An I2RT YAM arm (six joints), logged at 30 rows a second.
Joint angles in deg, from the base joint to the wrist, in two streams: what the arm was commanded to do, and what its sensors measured. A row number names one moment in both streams.
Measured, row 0:
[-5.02 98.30 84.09 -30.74 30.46 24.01]
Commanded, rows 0 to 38:
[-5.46 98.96 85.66 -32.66 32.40 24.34]
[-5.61 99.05 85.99 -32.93 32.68 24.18]
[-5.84 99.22 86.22 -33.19 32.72 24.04]
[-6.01 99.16 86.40 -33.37 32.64 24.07]
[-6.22 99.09 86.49 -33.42 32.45 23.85]
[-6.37 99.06 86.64 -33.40 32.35 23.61]
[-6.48 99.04 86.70 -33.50 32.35 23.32]
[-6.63 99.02 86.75 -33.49 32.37 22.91]
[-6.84 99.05 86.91 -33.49 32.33 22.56]
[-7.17 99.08 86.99 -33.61 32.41 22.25]
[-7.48 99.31 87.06 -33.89 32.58 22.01]
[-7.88 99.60 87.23 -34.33 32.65 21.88]
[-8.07 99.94 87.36 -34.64 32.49 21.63]
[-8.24 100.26 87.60 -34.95 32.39 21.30]
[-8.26 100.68 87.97 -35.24 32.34 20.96]
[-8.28 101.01 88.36 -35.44 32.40 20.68]
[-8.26 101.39 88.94 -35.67 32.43 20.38]
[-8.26 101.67 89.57 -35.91 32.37 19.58]
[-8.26 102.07 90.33 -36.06 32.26 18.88]
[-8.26 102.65 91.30 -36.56 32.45 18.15]
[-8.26 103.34 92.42 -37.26 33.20 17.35]
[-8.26 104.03 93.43 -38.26 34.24 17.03]
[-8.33 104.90 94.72 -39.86 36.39 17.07]
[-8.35 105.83 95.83 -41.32 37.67 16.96]
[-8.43 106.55 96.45 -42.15 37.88 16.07]
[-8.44 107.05 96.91 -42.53 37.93 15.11]
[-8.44 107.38 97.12 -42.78 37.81 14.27]
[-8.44 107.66 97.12 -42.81 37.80 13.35]
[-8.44 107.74 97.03 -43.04 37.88 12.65]
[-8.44 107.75 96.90 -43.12 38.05 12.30]
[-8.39 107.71 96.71 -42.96 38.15 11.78]
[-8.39 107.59 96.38 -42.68 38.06 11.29]
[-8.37 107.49 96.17 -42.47 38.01 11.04]
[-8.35 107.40 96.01 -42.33 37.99 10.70]
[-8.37 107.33 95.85 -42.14 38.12 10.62]
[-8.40 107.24 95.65 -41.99 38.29 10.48]
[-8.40 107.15 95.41 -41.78 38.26 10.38]
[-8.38 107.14 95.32 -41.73 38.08 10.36]
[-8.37 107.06 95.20 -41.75 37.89 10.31]
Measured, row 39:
[-7.99 107.02 95.81 -37.74 34.52 11.33]
